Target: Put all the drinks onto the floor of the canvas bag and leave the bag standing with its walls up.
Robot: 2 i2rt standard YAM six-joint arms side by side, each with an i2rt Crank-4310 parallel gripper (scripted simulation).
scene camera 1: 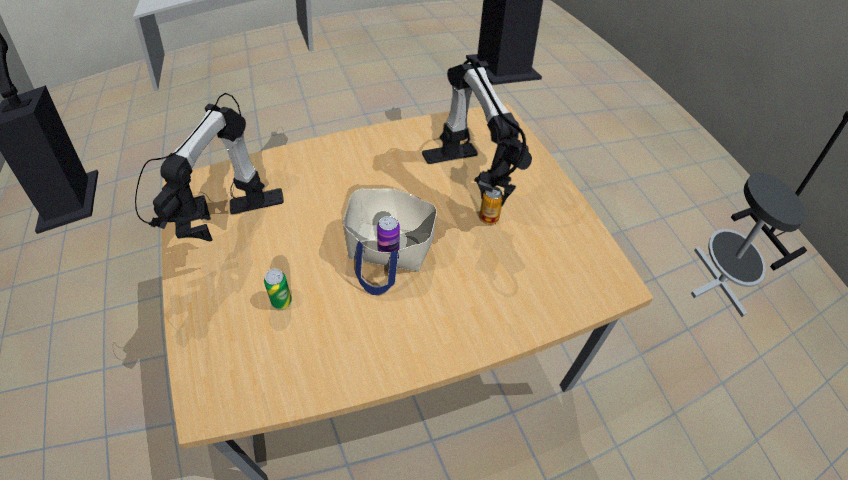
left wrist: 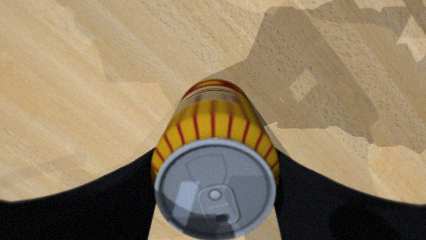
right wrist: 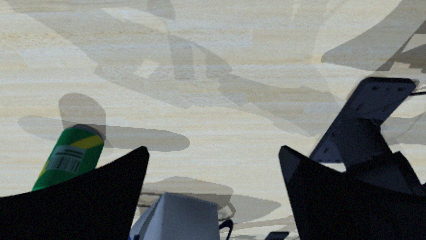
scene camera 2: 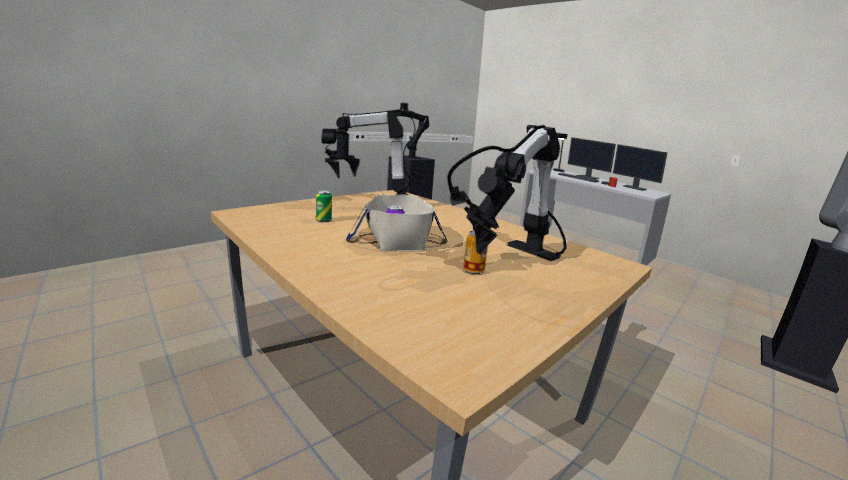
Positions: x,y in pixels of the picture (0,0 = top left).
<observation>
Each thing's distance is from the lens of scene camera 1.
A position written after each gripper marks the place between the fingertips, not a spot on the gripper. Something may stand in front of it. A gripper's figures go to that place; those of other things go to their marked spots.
right gripper (scene camera 1: 210,230): 157 cm
canvas bag (scene camera 1: 368,206): 164 cm
</observation>
